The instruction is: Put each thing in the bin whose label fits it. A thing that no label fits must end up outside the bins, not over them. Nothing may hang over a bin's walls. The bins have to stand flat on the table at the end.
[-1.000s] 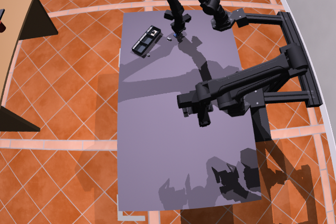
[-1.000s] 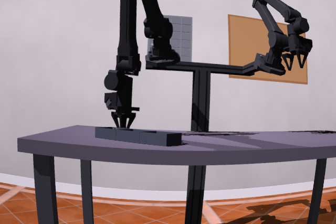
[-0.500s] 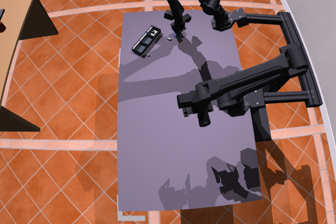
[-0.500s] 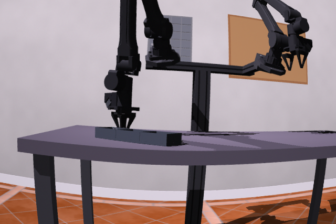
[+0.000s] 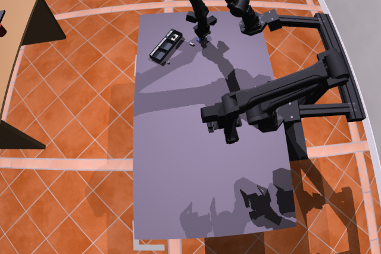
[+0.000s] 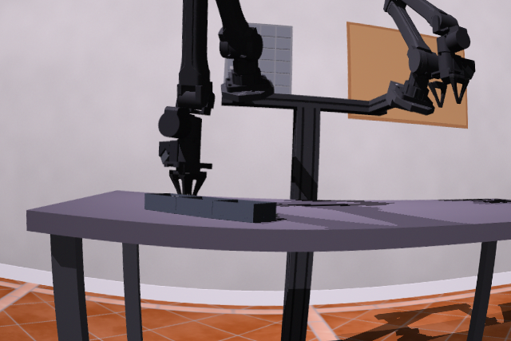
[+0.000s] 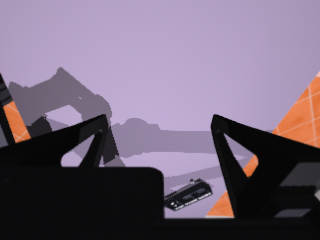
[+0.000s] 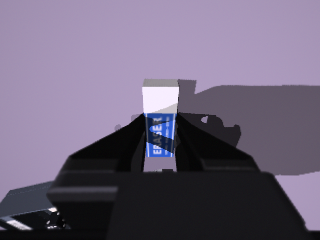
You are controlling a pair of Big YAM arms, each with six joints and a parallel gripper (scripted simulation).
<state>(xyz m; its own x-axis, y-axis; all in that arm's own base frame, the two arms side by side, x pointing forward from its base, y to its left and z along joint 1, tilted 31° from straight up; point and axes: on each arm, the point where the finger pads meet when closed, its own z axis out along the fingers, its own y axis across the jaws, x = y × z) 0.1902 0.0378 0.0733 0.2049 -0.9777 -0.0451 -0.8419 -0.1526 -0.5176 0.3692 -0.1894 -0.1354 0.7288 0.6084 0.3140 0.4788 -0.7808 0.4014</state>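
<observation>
Now: right hand 230 mm short of the bin row and 60 mm to the right of it. From my right hand the other things lie so: white card: 180 mm ahead, 10 mm to the right.
</observation>
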